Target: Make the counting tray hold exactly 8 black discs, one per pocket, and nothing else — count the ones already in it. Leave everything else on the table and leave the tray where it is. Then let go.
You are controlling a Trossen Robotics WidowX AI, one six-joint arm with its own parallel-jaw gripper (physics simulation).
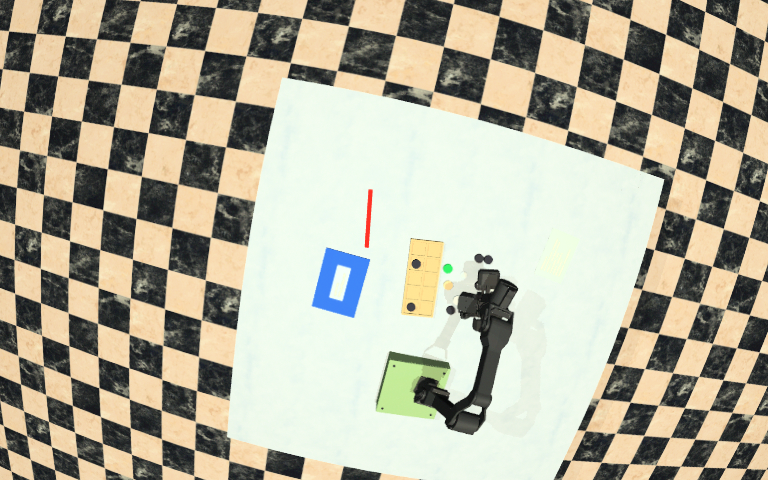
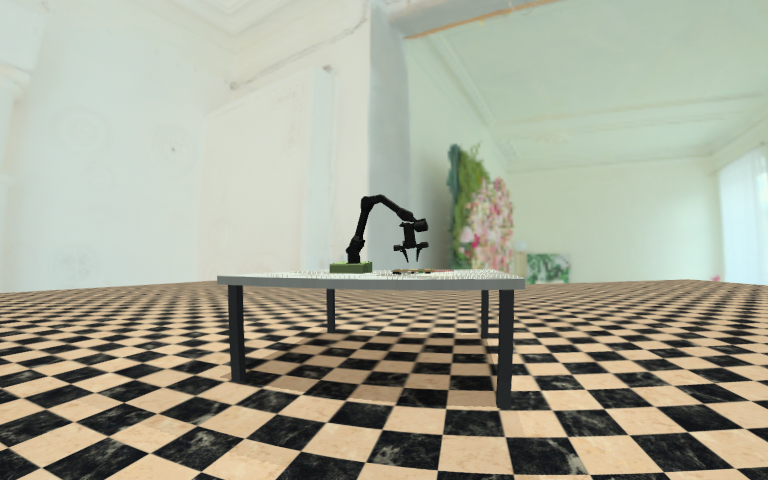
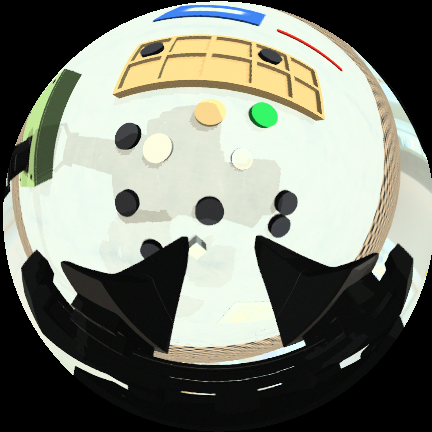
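The tan counting tray [image 1: 433, 274] [image 3: 230, 67] has two rows of pockets. Two black discs sit in its far row: one disc [image 1: 410, 306] [image 3: 152, 48] in the end pocket nearest the arm base, another disc [image 1: 416, 263] [image 3: 270, 56] in the second pocket from the other end. Several black discs lie loose, among them discs [image 3: 128, 136], [image 3: 127, 202], [image 3: 209, 210], a touching pair [image 1: 479, 258] [image 3: 286, 203] and one [image 3: 151, 248] partly hidden by a finger. My gripper [image 2: 412, 260] [image 3: 221, 241] is partly open and empty, pointing down above the table beyond the loose discs.
A green disc [image 1: 448, 268] [image 3: 263, 115], tan disc [image 1: 448, 284] [image 3: 210, 112], cream disc [image 3: 157, 147], white disc [image 3: 242, 158] and small pale block [image 3: 197, 248] lie near. A blue frame [image 1: 326, 283], red stick [image 1: 368, 217], pale yellow sheet [image 1: 557, 254] and green base [image 1: 396, 390] lie further off.
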